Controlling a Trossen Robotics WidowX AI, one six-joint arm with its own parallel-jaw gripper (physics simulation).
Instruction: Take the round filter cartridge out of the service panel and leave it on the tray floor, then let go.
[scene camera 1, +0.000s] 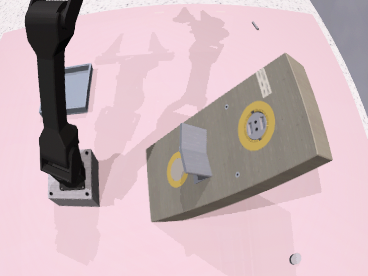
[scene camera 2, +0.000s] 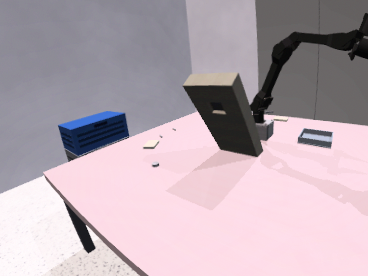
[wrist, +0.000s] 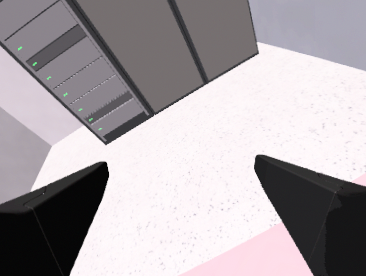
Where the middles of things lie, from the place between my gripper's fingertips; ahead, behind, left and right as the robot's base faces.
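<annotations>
Grey tray (scene camera 1: 78, 78): my hand far past it, far above it, far to the left of it.
</annotations>
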